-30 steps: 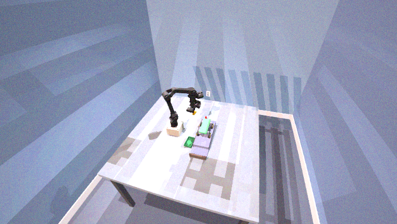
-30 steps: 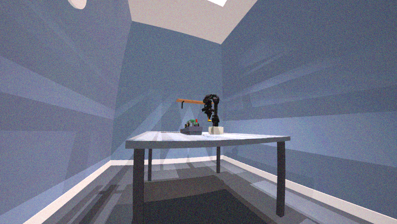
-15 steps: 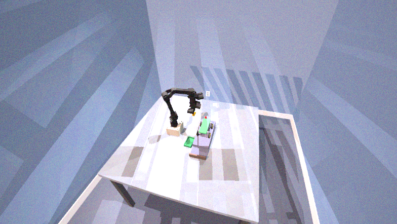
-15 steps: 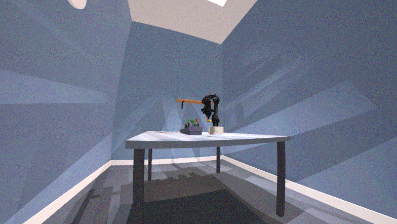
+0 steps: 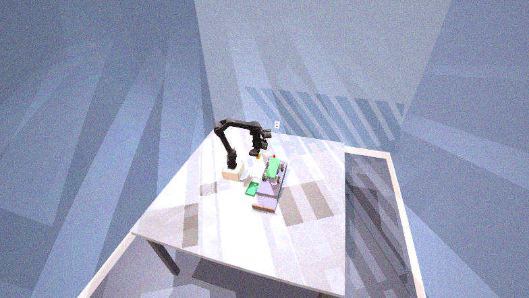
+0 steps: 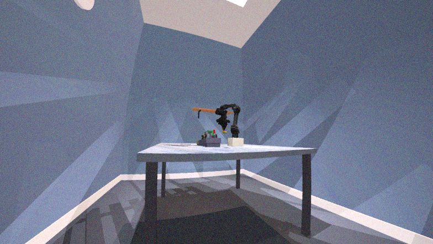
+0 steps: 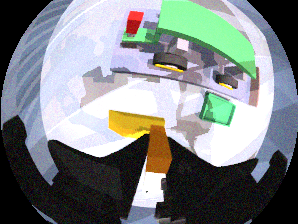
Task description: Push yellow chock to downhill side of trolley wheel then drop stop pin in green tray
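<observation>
Right now my gripper tip is 130 mm short of the red-headed stop pin, 30 mm to the right of it and 40 mm above it. Also, from my gripper tip: green-topped trolley: 130 mm ahead, 90 mm to the right, 60 mm below; then yellow chock: 20 mm to the left, 10 mm below; then grey ramp: 130 mm ahead, 90 mm to the right, 120 mm below.
</observation>
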